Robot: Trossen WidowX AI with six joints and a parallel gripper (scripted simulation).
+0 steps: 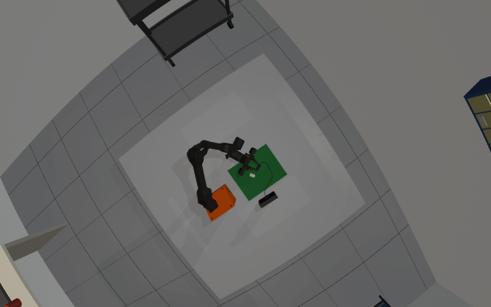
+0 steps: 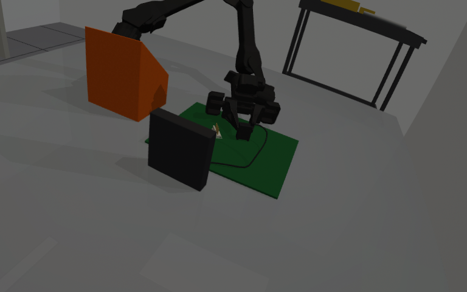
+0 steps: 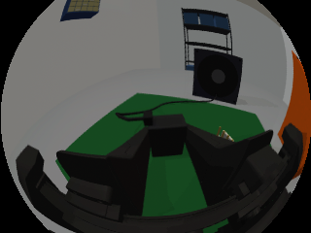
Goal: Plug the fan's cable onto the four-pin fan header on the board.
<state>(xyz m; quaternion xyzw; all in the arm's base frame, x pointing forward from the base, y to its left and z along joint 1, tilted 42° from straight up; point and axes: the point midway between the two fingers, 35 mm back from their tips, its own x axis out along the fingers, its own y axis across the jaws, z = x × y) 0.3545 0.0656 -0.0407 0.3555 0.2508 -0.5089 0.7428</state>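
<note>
My gripper tip is now 1 cm above the black plug. Also, from my gripper tip: green board: 3 cm behind, 2 cm to the right, 4 cm below; then black square fan: 8 cm behind, 18 cm to the right, 3 cm above; then white four-pin header: 6 cm behind, 1 cm to the right, 3 cm below.
</note>
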